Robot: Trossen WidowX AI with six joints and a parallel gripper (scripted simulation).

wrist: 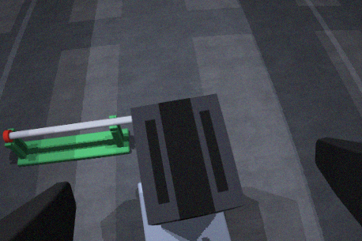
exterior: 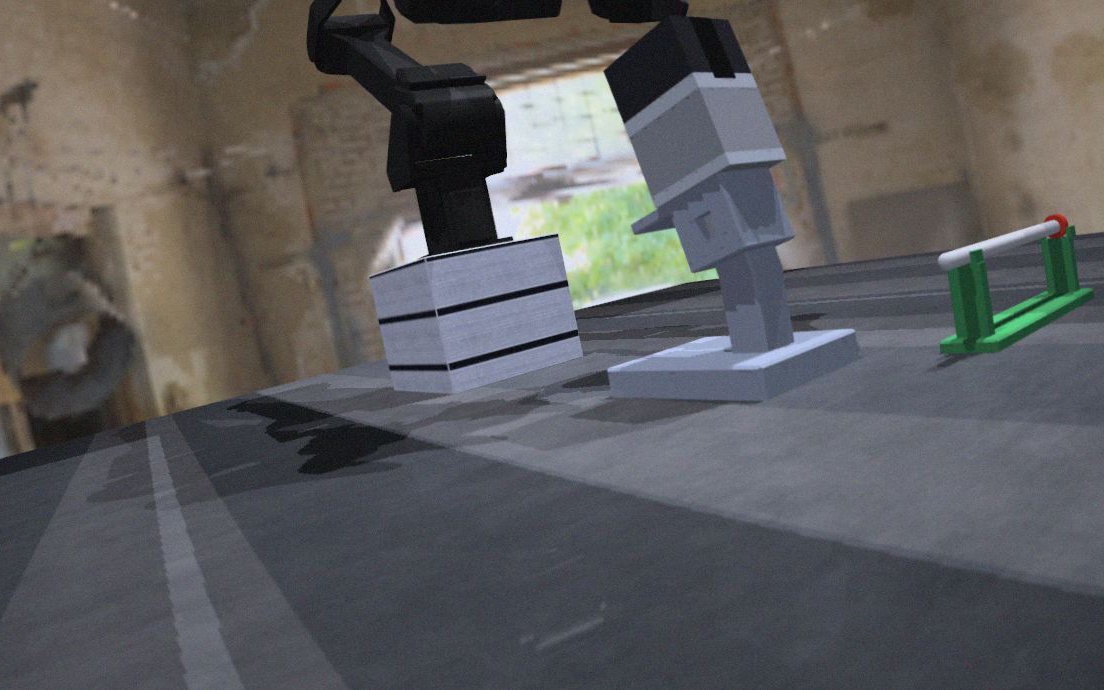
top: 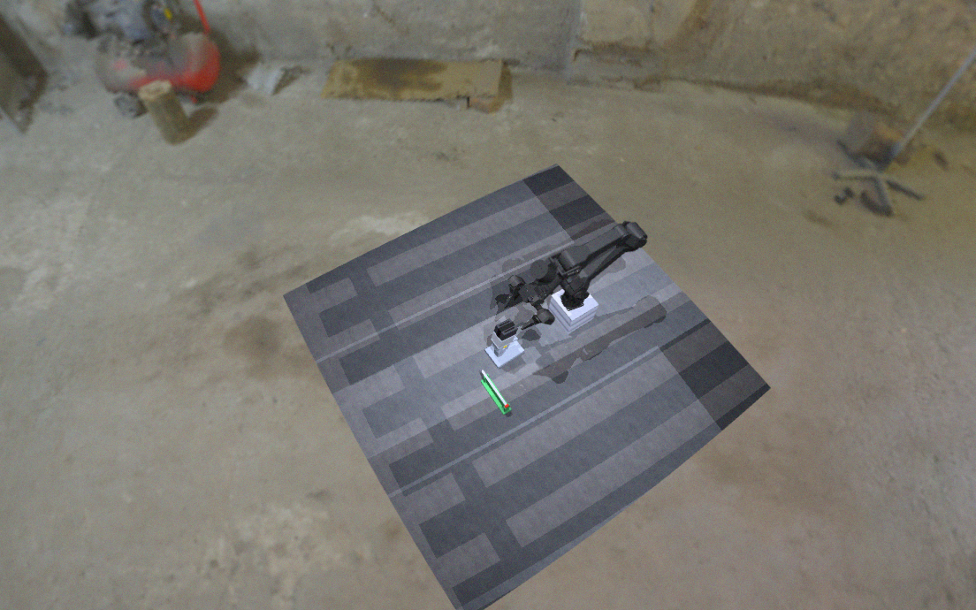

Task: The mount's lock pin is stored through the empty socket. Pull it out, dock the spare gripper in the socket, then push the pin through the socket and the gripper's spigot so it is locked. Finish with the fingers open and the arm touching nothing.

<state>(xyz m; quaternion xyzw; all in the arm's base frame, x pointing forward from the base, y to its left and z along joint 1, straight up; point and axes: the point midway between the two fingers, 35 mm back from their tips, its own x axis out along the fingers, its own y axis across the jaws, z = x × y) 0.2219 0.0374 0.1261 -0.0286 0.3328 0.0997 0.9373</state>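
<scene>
Now: gripper tip 180 mm above the cradle, 150 mm to the right of it and 110 mm short of it. The rest, counted from my gripper tip: grey mount: 160 mm below, 30 mm ahead, 10 mm to the left; spare gripper: 80 mm below, 30 mm ahead, 10 mm to the left.
</scene>
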